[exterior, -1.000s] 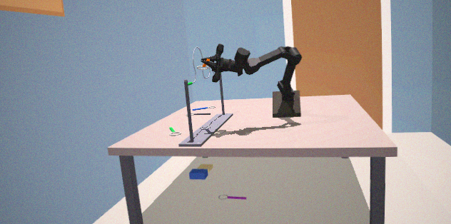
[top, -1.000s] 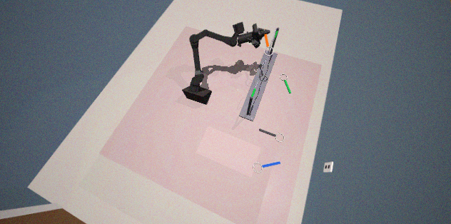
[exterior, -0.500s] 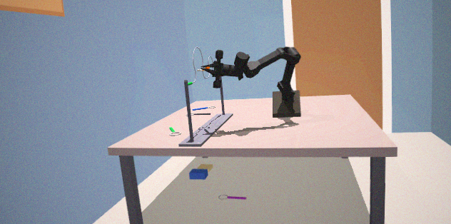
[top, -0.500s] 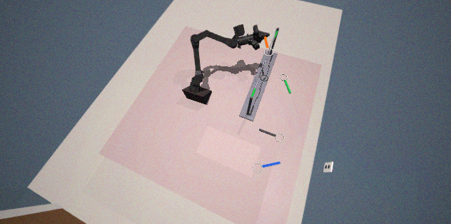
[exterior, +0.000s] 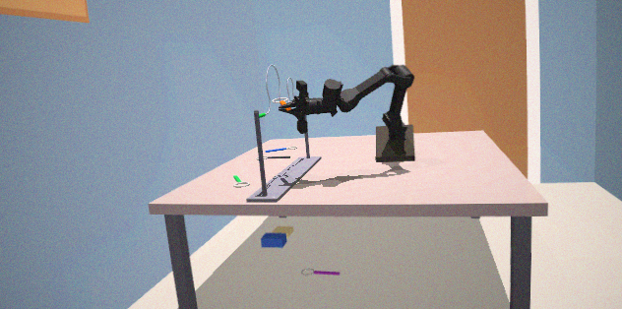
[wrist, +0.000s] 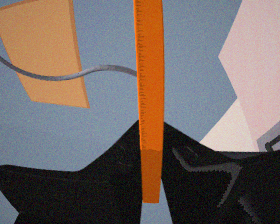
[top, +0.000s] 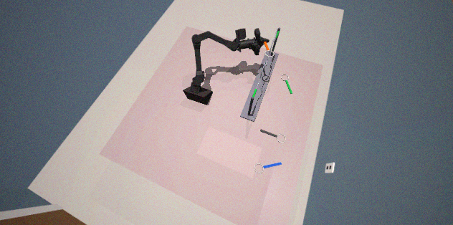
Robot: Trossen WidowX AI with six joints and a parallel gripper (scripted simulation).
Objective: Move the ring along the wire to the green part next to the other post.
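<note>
Now: the orange-handled ring 9 cm to the right of my gripper tip and 1 cm above it. Round my gripper tip: green-handled ring (21 cm ahead, 11 cm to the right, 29 cm below); then dark-handled ring (19 cm ahead, 56 cm to the right, 29 cm below); then blue-handled ring (17 cm ahead, 78 cm to the right, 29 cm below).
</note>
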